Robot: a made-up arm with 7 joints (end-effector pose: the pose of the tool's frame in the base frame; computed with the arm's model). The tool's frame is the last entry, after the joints. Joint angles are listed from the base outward.
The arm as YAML. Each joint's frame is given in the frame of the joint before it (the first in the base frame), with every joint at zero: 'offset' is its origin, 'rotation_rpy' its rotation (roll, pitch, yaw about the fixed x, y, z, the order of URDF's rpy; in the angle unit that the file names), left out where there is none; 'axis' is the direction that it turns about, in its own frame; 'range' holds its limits. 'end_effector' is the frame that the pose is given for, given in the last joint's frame.
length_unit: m
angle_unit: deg
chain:
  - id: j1
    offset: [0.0, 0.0, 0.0]
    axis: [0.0, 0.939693, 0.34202]
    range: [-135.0, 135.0]
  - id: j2
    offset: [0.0, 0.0, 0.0]
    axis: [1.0, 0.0, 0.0]
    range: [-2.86, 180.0]
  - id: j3
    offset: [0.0, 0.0, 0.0]
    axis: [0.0, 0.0, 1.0]
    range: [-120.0, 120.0]
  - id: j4
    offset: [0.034, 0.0, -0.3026]
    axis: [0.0, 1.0, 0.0]
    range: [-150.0, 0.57]
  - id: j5
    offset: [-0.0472, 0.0, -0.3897]
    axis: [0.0, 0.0, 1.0]
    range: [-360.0, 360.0]
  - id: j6
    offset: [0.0, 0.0, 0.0]
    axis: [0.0, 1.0, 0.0]
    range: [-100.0, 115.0]
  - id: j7
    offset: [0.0, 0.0, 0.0]
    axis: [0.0, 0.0, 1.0]
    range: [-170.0, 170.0]
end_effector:
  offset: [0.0, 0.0, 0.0]
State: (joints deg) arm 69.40 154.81 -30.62 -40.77 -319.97 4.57 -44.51
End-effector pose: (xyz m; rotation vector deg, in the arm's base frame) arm 0.4057 0.5316 0.1085 75.41 81.00 -112.76
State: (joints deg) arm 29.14 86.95 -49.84 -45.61 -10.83 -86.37 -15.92
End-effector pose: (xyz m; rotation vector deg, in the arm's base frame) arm -0.0544 0.6079 -0.2764 -22.57 -41.81 -99.49
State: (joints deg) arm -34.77 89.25 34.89 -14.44 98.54 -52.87 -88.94
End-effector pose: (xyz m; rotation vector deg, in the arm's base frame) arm 0.1713 0.6665 0.1108 115.01 -62.29 82.00
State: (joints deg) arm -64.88 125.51 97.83 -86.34 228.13 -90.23 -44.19
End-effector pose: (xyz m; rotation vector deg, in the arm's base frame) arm -0.4779 0.1796 0.2366 141.20 86.53 -22.25
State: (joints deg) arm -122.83 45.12 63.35 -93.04 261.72 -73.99 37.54
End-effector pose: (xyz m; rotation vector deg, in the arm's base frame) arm 0.0111 0.3748 0.3859 -95.23 111.05 5.68
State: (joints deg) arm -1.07 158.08 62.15 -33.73 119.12 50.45 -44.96
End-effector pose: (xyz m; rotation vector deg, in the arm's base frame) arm 0.0872 0.0700 0.6770 44.51 -109.80 -39.09
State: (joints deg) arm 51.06 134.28 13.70 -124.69 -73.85 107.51 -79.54
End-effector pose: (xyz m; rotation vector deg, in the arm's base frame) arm 0.3351 0.1378 -0.1685 -135.22 -58.16 31.77
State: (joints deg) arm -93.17 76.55 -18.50 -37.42 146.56 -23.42 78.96
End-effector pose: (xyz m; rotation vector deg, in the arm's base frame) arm 0.4021 0.3807 0.3981 132.41 41.01 -48.77
